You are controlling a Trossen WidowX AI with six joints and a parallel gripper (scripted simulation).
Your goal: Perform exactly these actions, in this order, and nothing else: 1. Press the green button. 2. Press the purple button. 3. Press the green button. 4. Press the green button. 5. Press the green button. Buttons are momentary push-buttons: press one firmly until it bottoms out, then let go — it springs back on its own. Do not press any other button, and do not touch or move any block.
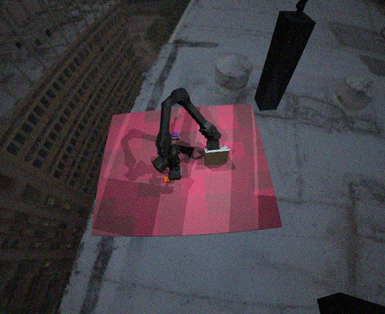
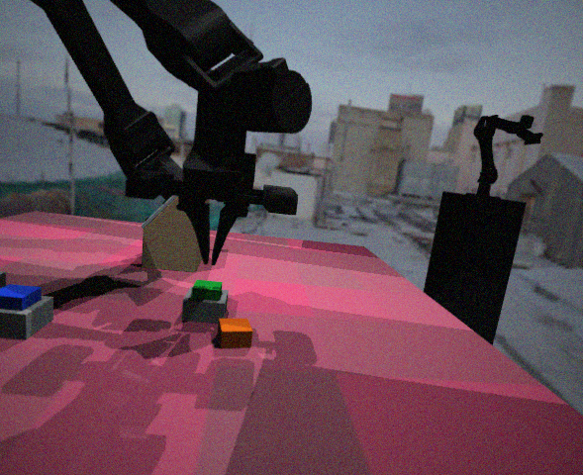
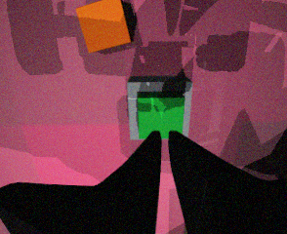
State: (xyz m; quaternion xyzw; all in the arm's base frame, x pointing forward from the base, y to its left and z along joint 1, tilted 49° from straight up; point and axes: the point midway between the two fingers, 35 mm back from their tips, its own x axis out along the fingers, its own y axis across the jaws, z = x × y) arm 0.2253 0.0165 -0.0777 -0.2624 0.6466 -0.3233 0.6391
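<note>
Right now my gripper tip is 3 cm above the green button. Also, from my gripper tip: orange block: 7 cm ahead, 5 cm below, 3 cm to the left; then blue button: 18 cm to the right, 6 cm ahead, 3 cm below; then purple button: 27 cm to the right, 3 cm below, 1 cm behind.
</note>
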